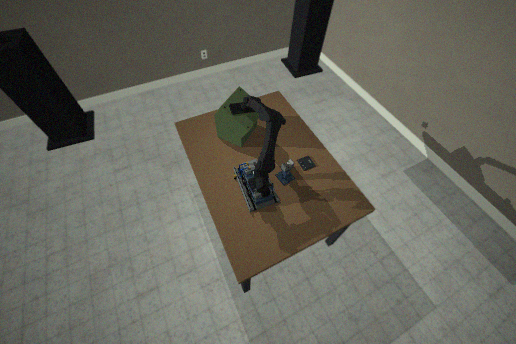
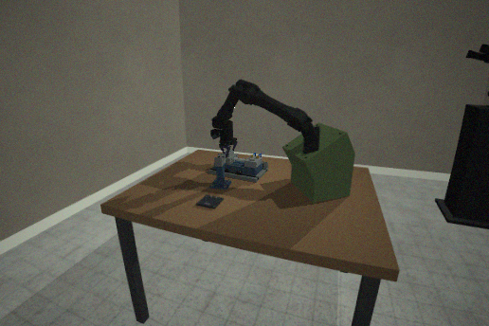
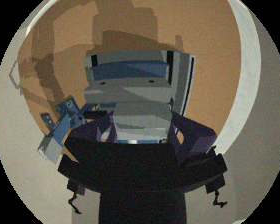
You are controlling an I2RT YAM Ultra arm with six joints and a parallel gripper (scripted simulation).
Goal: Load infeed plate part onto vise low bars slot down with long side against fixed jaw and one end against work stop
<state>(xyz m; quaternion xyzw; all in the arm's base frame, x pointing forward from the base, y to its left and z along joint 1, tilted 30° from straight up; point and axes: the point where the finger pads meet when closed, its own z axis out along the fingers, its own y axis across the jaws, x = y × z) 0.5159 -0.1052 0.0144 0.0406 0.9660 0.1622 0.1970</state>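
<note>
Now: the part right at my hand. The rest, counted from my hand: vise (70 mm behind, 20 mm to the left, 50 mm below); infeed plate (110 mm behind, 390 mm to the left, 90 mm below).
</note>
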